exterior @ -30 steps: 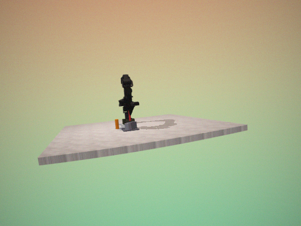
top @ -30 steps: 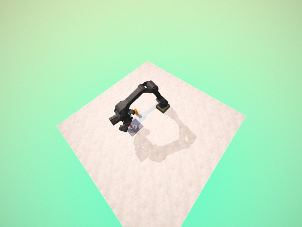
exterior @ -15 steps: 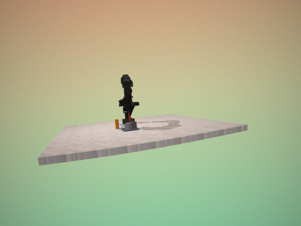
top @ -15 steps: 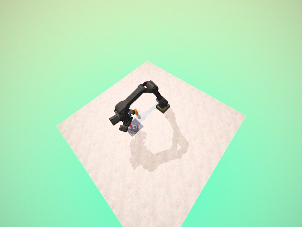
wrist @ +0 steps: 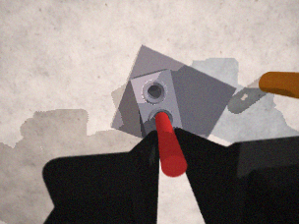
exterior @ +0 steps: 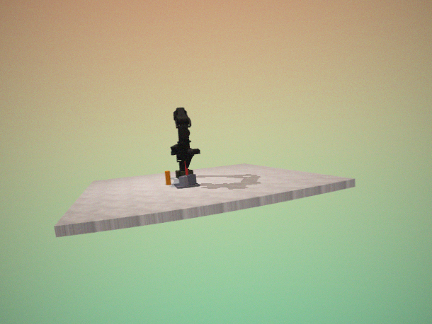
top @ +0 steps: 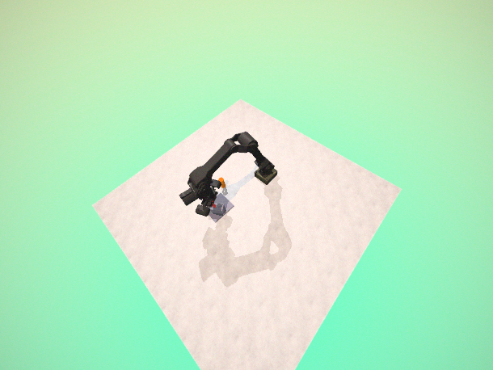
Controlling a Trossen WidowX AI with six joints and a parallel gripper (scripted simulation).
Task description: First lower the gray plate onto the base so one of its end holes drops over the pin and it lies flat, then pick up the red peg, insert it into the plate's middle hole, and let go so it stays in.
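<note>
Right now my gripper tip is right at the red peg. From my gripper tip the other things lie so: dark square base: 2 cm behind, 1 cm to the left, 9 cm below; then gray plate: 5 cm below; then orange cylinder: 12 cm behind, 11 cm to the right, 6 cm below.
</note>
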